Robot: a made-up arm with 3 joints. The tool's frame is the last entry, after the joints. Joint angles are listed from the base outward. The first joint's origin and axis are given. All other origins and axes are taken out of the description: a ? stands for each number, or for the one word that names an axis. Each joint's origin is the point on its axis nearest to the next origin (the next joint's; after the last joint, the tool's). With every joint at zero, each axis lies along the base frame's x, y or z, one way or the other. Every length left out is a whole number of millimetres.
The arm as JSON. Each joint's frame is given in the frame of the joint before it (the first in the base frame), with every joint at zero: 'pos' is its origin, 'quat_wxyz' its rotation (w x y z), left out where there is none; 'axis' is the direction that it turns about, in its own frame. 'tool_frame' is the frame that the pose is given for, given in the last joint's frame.
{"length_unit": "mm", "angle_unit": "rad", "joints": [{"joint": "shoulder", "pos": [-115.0, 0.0, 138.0], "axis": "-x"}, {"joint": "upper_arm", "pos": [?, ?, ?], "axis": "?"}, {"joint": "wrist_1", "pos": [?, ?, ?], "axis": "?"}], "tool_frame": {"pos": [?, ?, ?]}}
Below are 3 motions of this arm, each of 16 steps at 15 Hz.
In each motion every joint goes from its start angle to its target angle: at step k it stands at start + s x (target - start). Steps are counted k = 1, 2, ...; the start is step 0. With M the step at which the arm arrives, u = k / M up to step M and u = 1 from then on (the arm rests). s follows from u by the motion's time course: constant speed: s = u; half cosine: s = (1 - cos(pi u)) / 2; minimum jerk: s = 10 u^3 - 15 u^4 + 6 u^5.
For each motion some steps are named. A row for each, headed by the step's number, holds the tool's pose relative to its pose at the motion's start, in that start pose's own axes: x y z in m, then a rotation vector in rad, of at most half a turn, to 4 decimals.
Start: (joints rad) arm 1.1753 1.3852 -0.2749
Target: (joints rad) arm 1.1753 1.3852 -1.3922
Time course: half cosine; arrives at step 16
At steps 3, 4, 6, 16:
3: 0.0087 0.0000 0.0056 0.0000 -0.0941 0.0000
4: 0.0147 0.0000 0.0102 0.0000 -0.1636 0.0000
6: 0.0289 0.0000 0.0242 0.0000 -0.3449 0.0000
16: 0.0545 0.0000 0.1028 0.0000 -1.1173 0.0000

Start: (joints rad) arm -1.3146 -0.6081 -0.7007
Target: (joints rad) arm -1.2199 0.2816 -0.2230
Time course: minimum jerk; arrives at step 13
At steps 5, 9, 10, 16:
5: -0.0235 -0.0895 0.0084 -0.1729 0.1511 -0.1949
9: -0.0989 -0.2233 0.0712 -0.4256 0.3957 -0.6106
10: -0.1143 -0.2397 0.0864 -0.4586 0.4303 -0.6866
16: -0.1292 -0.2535 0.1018 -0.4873 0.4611 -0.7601

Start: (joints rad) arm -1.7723 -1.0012 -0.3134
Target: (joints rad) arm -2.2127 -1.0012 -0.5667
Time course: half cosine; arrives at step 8
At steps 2, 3, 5, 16:
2: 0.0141 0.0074 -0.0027 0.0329 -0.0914 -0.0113
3: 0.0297 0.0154 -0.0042 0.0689 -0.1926 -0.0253
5: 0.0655 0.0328 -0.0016 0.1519 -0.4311 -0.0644
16: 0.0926 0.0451 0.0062 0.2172 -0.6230 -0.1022

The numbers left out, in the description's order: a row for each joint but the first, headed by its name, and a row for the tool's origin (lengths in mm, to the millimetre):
upper_arm: xyz 0.0 -291.0 -142.0, axis -z
wrist_1: xyz 237.0 -12.0 0.0, axis +y
tool: xyz 55.0 0.0 -95.0

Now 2 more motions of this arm.
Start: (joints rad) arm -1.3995 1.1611 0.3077
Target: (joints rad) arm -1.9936 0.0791 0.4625
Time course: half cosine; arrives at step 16
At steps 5, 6, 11, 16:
5: -0.0208 0.0764 -0.0746 -0.0133 0.1484 0.2490
6: -0.0357 0.1058 -0.1012 -0.0134 0.2017 0.3478
11: -0.1714 0.2491 -0.2068 0.0307 0.4331 0.9007
16: -0.2583 0.2997 -0.2286 0.0766 0.4990 1.1691

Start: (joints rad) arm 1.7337 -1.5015 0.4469
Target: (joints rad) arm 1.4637 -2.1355 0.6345
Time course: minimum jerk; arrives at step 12
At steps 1, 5, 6, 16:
1: 0.0003 0.0008 0.0001 -0.0013 -0.0004 0.0029
5: 0.0140 0.0539 0.0020 -0.1046 -0.0289 0.1930
6: 0.0171 0.0763 0.0014 -0.1605 -0.0420 0.2728
16: 0.0186 0.1405 -0.0086 -0.3810 -0.0849 0.5042

